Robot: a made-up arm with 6 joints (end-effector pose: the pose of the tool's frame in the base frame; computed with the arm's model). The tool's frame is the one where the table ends.
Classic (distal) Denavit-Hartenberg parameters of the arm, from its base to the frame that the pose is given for. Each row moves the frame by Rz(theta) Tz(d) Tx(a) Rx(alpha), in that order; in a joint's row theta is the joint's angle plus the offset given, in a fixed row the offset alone. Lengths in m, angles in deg.
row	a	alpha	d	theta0
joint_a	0	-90	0.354	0
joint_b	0.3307	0	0	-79.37
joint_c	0.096	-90	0	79.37
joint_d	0	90	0.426	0
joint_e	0.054	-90	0	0
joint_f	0	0	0.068	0
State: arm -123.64 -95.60 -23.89 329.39 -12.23 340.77
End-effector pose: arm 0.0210 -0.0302 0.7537 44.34 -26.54 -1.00
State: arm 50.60 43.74 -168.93 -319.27 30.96 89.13
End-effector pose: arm 0.4037 0.4798 0.9272 -78.13 31.37 -13.22
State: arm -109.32 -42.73 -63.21 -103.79 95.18 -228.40
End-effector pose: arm -0.1488 -0.2113 0.8732 -76.38 -30.20 54.80
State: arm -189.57 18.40 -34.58 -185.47 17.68 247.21
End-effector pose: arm -0.3590 0.0635 0.1743 -148.84 -13.88 105.05
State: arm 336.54 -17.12 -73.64 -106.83 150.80 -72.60
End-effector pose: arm 0.2941 -0.2114 0.8070 76.34 56.70 -96.85
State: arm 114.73 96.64 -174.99 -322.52 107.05 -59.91
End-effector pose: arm -0.3670 0.6792 0.1946 -135.89 -17.73 169.30
